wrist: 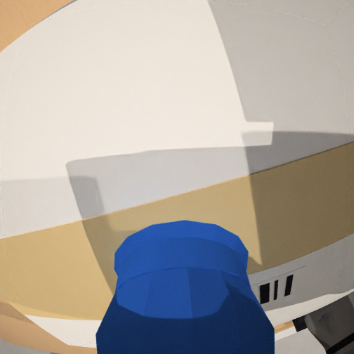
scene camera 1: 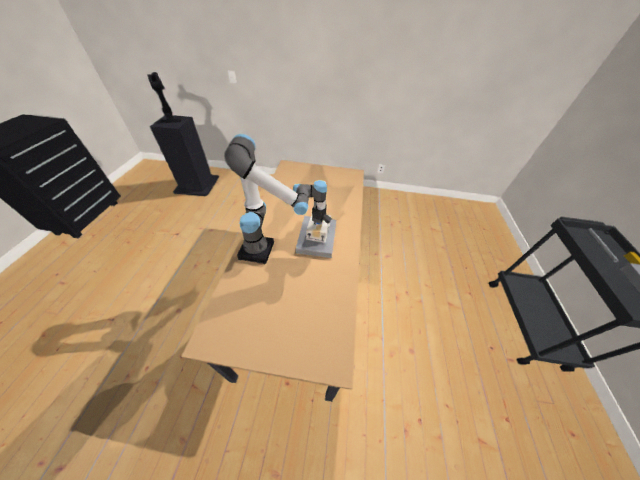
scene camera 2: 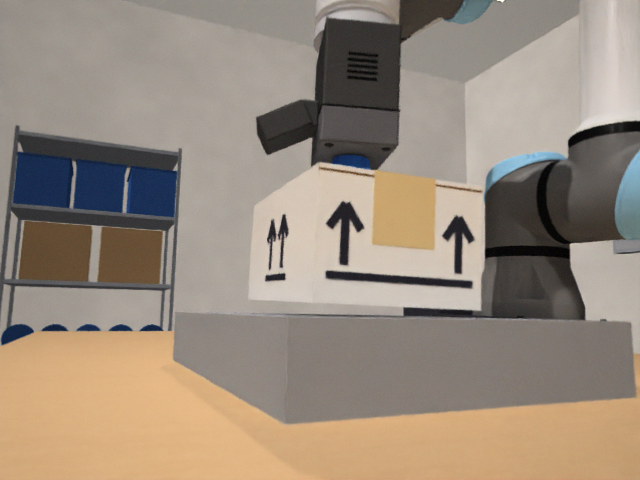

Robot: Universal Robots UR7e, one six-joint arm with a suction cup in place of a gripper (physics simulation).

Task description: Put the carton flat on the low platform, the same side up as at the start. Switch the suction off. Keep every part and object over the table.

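Pixels of known places: hand, tool point: [scene camera 1: 318, 224]; arm's base, link origin: [scene camera 1: 255, 245] [scene camera 2: 526, 317].
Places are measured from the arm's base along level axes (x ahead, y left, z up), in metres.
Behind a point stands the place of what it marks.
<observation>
The white carton [scene camera 1: 316, 236] {x 0.391, y 0.066, z 0.061 m} [scene camera 2: 400, 260] {x 0.413, y 0.244, z 0.038 m} [wrist: 125, 90] has a tan tape strip across its top and black arrows that point up on its sides. It hangs level, right side up, over the grey low platform [scene camera 1: 314, 251] {x 0.386, y -0.008, z -0.004 m} [scene camera 2: 439, 361] {x 0.437, y 0.308, z -0.022 m}. A thin strip of background shows between the carton's underside and the platform top in scene camera 2, so the two are slightly apart. My gripper [scene camera 1: 317, 222] {x 0.399, y 0.154, z 0.088 m} [scene camera 2: 351, 161] [wrist: 181, 250], a blue suction cup, points down and is on the carton's top face, holding it. The cup's contact rim is partly hidden.
The platform stands on the wooden table [scene camera 1: 289, 330] {x 0.300, y -0.513, z -0.047 m} [scene camera 2: 103, 403] {x 0.590, y 0.215, z -0.047 m}, beside the arm's black base [scene camera 1: 255, 251] {x 0.021, y -0.071, z 0.025 m}. A shelf rack [scene camera 2: 95, 216] with blue and brown boxes stands in the background. A black cabinet [scene camera 1: 36, 149], a pedestal [scene camera 1: 180, 149] and a dark cart [scene camera 1: 594, 268] stand off the table.
</observation>
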